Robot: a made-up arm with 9 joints. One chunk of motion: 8 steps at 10 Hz.
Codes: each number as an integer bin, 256 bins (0 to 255) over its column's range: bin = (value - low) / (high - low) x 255, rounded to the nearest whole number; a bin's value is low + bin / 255 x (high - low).
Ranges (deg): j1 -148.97..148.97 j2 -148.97..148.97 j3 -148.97..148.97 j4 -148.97..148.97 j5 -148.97..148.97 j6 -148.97..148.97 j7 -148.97..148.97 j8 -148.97..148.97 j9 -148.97..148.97
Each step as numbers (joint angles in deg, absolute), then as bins.
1 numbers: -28.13 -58.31 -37.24 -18.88 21.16 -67.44 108.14 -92.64 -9.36
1 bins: 103 78 96 111 146 70 220 48 119
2 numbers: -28.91 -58.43 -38.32 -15.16 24.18 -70.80 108.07 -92.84 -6.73
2 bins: 103 77 95 115 148 67 220 48 122
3 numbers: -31.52 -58.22 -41.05 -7.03 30.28 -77.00 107.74 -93.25 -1.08
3 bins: 101 78 92 121 153 62 220 48 127
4 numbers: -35.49 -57.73 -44.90 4.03 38.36 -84.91 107.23 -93.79 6.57
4 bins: 97 78 89 131 160 55 219 47 133
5 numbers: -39.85 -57.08 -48.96 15.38 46.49 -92.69 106.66 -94.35 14.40
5 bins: 93 79 86 141 167 48 219 47 140
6 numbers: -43.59 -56.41 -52.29 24.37 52.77 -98.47 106.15 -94.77 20.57
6 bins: 90 79 83 148 173 43 218 46 145
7 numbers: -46.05 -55.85 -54.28 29.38 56.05 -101.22 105.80 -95.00 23.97
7 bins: 88 80 81 153 175 41 218 46 148
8 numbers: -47.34 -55.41 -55.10 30.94 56.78 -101.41 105.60 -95.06 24.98
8 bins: 87 80 80 154 176 41 218 46 149
